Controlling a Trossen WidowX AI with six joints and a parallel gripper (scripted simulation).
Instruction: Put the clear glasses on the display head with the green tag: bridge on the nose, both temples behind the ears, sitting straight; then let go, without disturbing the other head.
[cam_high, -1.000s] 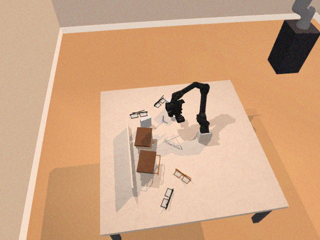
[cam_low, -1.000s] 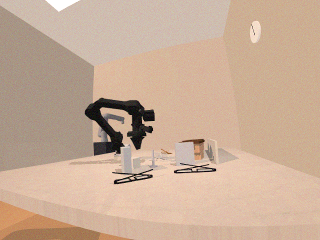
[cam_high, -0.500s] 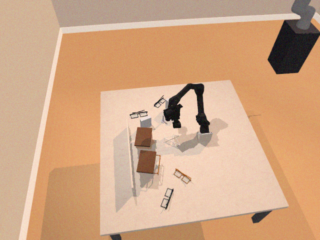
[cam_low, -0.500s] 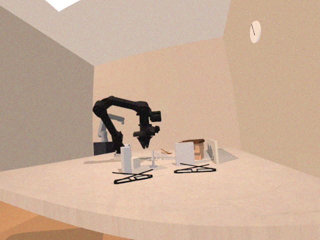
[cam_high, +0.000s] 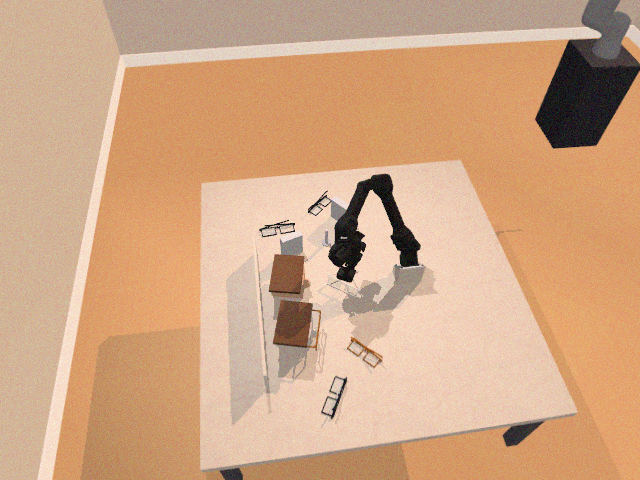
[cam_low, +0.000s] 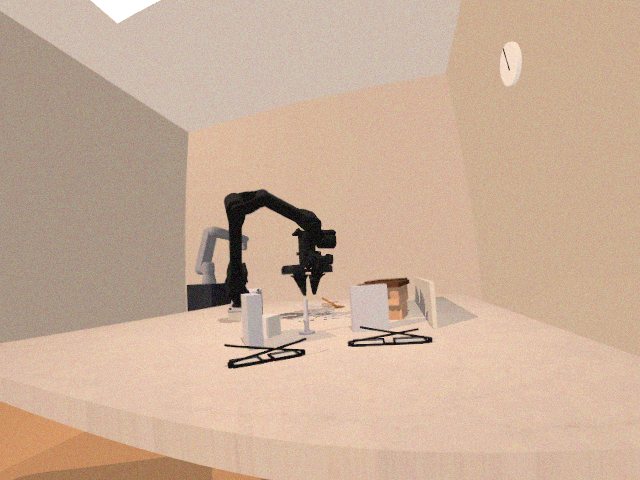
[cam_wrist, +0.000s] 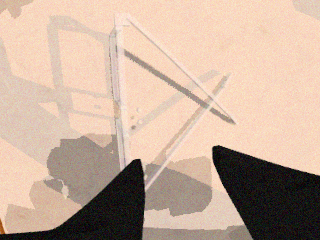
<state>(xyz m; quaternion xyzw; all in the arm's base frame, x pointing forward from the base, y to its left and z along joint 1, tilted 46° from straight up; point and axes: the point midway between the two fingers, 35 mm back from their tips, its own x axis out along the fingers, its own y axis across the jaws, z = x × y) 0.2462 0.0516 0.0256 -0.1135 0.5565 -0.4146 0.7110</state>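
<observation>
My gripper tip is 22 cm to the left of the thin post, 7 cm short of it and 5 cm above it. From my gripper tip the other things lie so: long white panel: 36 cm ahead, 10 cm to the left, 2 cm below.
</observation>
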